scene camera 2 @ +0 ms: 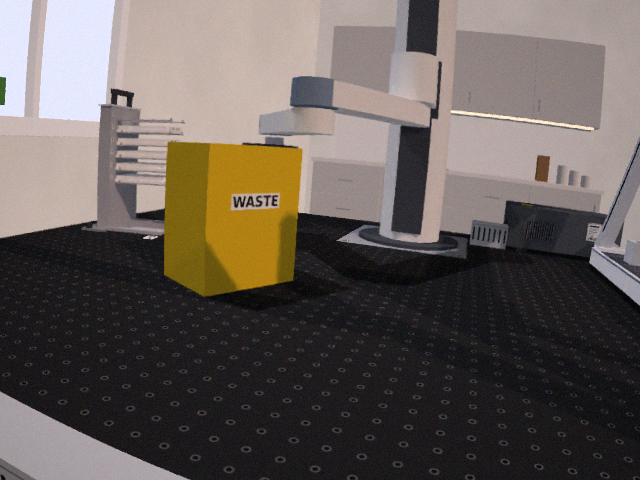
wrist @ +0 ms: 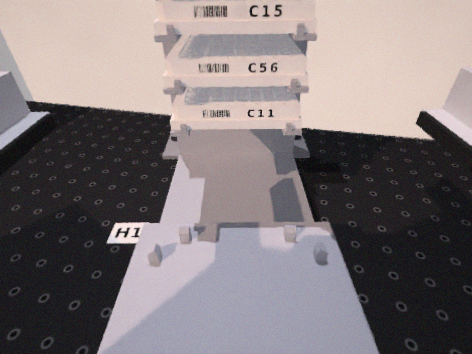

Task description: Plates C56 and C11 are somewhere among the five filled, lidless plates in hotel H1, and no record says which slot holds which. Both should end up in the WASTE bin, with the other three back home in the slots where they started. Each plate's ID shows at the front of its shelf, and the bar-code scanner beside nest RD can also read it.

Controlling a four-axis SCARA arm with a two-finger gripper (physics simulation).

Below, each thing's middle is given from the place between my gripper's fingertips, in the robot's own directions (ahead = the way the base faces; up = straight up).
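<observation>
My gripper, measured from the plate C11 (wrist: pixel 250 107), is now 12 cm to the left of it, 3 cm short of it and 4 cm above it. Going by their middles, the plate C11 is the nearest to my gripper of the things named here. There is also the dark box (scene camera 2: pixel 572 227), which from my gripper is 39 cm behind, 83 cm to the left and 10 cm below.
</observation>
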